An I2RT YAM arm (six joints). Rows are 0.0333 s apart.
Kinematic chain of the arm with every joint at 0, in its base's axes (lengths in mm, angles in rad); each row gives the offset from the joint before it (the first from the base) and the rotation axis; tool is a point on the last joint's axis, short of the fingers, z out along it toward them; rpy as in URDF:
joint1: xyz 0 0 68 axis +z
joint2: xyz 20 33.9 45.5 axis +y
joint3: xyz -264 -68.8 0 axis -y
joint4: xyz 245 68.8 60 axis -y
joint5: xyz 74 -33.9 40.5 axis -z
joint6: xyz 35.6 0 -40.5 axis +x
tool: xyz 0 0 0 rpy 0 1.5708 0
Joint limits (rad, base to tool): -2.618..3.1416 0..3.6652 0..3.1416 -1.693..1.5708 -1.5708..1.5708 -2.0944..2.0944
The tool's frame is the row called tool.
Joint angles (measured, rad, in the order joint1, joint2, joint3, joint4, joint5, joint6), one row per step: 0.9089, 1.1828, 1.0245, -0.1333, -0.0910, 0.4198; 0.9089, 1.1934, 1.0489, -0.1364, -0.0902, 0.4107; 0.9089, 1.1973, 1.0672, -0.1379, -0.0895, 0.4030; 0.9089, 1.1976, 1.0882, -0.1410, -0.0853, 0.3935; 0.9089, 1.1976, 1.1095, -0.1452, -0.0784, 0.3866; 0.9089, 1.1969, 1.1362, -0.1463, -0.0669, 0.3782; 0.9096, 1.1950, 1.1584, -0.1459, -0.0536, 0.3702; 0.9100, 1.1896, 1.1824, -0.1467, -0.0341, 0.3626; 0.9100, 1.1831, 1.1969, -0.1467, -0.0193, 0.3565; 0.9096, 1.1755, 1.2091, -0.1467, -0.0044, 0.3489
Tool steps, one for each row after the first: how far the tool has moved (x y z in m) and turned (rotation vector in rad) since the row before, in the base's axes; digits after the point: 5 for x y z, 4 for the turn. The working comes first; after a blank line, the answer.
Tool pose at each row, in the base's axes (x y z in m, rotation vector in rad; the steps are taken from these numbers as rounded here): 0.16729, 0.21998, 0.34704, -0.5457, 1.9092, 0.9814; 0.16893, 0.22203, 0.35267, -0.5510, 1.8944, 0.9795; 0.16954, 0.22278, 0.35802, -0.5545, 1.8780, 0.9795; 0.16963, 0.22265, 0.36509, -0.5556, 1.8562, 0.9771; 0.16965, 0.22227, 0.37223, -0.5522, 1.8362, 0.9738; 0.16957, 0.22150, 0.38178, -0.5441, 1.8067, 0.9693; 0.16912, 0.22048, 0.39019, -0.5349, 1.7794, 0.9631; 0.16812, 0.21825, 0.39999, -0.5186, 1.7488, 0.9536; 0.16699, 0.21593, 0.40676, -0.5062, 1.7264, 0.9457; 0.16572, 0.21326, 0.41297, -0.4945, 1.7048, 0.9359

0.00164, 0.00205, 0.00563, 0.0036, -0.0141, 0.0018; 0.00061, 0.00075, 0.00535, 0.0061, -0.0143, 0.0014; 0.00009, -0.00013, 0.00707, 0.0083, -0.0194, -0.0017; 0.00002, -0.00038, 0.00714, 0.0089, -0.0174, -0.0051; -0.00008, -0.00077, 0.00955, 0.0146, -0.0249, -0.0094; -0.00045, -0.00102, 0.00841, 0.0133, -0.0236, -0.0108; -0.00100, -0.00223, 0.00980, 0.0163, -0.0262, -0.0176; -0.00113, -0.00232, 0.00677, 0.0117, -0.0194, -0.0137; -0.00127, -0.00267, 0.00621, 0.0100, -0.0196, -0.0143
